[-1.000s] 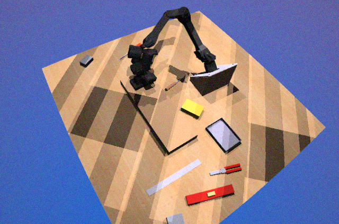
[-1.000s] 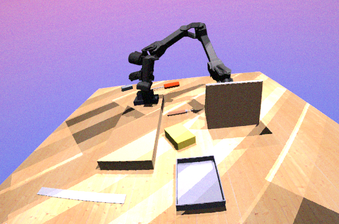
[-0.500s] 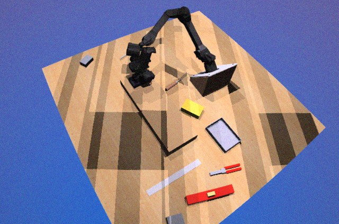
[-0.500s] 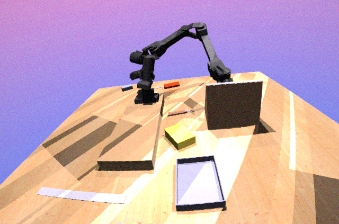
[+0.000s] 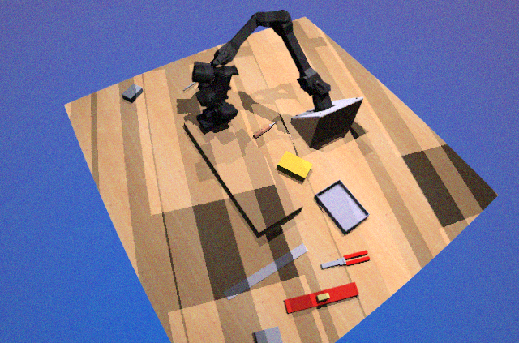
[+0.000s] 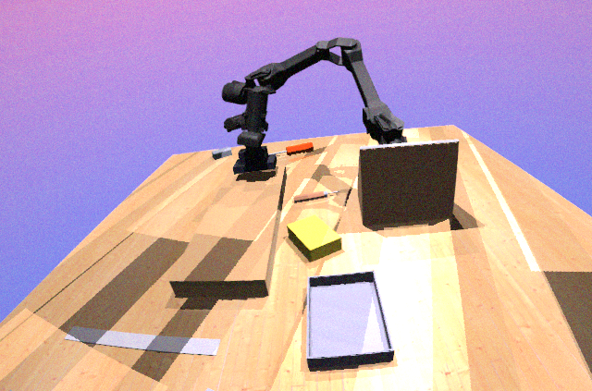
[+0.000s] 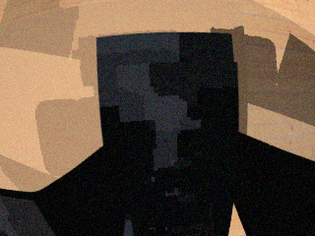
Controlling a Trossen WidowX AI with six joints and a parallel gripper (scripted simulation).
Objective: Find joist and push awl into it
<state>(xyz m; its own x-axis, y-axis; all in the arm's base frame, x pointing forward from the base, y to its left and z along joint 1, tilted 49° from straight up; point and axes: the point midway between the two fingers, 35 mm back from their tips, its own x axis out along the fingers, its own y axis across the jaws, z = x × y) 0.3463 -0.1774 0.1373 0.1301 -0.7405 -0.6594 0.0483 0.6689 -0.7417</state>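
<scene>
Right now the grey tray is 190 mm behind my gripper tip, 530 mm to the left of it and 80 mm below it. From my gripper tip the other things lie so: stud finder 20 mm behind, 20 mm above; then yellow block 150 mm behind, 310 mm to the left, 80 mm below; then awl 190 mm behind, 110 mm to the left, 80 mm below.
</scene>
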